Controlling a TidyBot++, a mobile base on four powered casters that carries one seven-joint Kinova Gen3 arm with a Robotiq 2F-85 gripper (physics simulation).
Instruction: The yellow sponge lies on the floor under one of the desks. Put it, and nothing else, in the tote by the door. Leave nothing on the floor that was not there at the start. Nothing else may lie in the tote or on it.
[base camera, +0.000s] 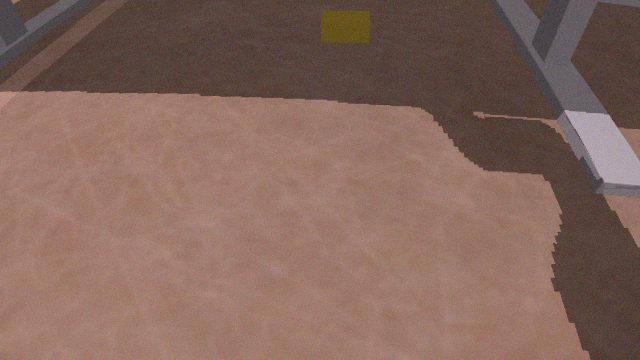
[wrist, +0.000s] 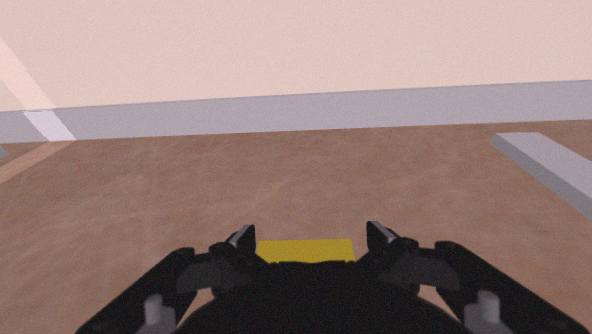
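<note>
The yellow sponge lies flat on the shaded floor under a desk. It shows near the top middle of the base camera view. In the wrist view its far part shows between and below the fingertips, and its near part is hidden behind the gripper body. My gripper is open, with nothing between its fingers. It does not show in the base camera view. How high the fingers are above the sponge cannot be told. The tote does not show in either view.
A grey desk foot stands right of the sponge, with a desk leg rising from it. Another desk foot shows at the upper left of the base camera view. A wall with a grey baseboard runs behind the sponge.
</note>
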